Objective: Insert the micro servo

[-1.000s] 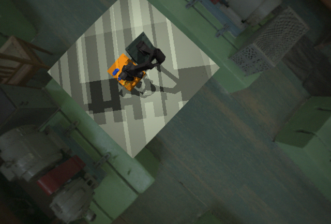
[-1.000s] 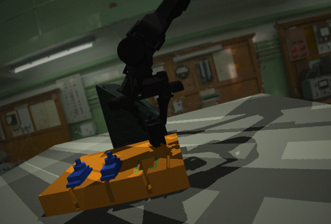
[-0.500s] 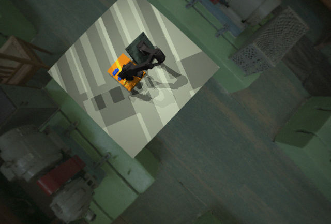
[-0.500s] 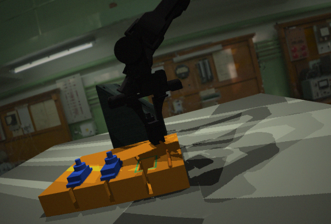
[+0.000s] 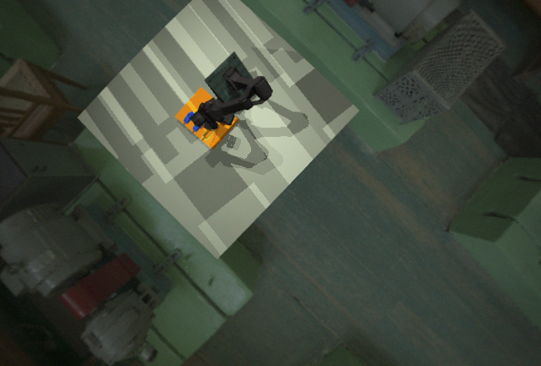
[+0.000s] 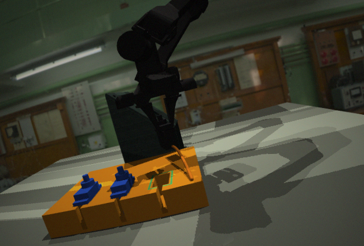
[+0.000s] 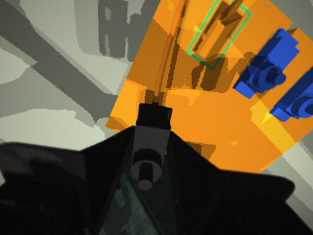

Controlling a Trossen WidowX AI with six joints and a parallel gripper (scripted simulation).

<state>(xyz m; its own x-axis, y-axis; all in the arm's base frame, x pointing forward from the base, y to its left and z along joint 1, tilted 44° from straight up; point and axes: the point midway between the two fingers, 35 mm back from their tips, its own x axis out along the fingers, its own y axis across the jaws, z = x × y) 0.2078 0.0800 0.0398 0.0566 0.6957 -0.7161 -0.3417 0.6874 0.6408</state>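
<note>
Right now the orange deck is 10 mm ahead of my gripper tip, 100 mm to the right of it and 100 mm below it.
</note>
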